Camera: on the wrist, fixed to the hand. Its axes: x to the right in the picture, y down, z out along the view.
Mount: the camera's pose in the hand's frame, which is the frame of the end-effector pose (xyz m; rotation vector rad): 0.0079 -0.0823 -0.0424 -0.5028 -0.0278 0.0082
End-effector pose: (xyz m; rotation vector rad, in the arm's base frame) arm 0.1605 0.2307 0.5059 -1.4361 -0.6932 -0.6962
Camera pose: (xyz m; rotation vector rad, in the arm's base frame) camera 0.1017 0.1868 0.5629 -1.9081 -0.5530 -0.8859
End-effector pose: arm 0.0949 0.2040 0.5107 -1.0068 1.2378 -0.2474
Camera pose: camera 0.0895 0.1308 0.5676 -1.4286 1.3079 0.0930
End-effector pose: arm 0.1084 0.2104 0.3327 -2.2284 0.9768 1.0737
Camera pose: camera 0.1949 0.2309 0.3598 -2.5881 0.7633 1.4796
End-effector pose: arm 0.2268 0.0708 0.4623 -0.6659 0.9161 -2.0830
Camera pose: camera 0.1578 0.1189 0.5018 -0.9396 1.4418 -1.8361
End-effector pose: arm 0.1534 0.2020 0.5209 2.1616 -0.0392 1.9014
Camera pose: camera 0.1291 0.2917 0.5186 1.8425 -0.4777 1.6411
